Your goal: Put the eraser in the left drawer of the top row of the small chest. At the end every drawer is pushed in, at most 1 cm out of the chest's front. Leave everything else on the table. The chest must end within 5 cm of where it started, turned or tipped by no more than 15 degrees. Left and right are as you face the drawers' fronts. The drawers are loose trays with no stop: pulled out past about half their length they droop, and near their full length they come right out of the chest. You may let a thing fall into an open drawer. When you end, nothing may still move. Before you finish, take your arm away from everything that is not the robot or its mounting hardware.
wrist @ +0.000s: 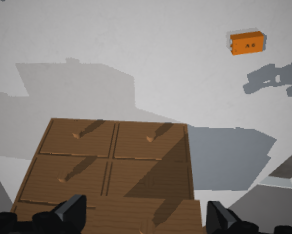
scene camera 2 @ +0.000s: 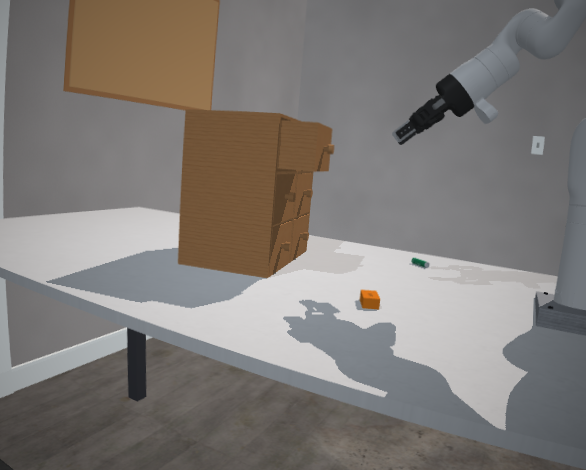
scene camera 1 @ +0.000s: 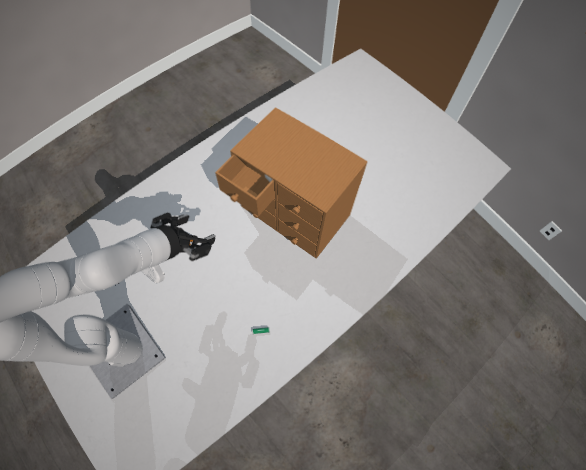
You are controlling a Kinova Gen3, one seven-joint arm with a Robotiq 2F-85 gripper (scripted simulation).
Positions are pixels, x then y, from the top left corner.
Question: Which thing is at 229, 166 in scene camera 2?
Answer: A small wooden chest.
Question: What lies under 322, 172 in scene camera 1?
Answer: A small wooden chest.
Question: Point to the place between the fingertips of my gripper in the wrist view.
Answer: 146, 212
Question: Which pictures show my gripper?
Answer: The wrist view, scene camera 2 and scene camera 1: all of them.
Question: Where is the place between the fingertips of my gripper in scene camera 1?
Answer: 200, 227
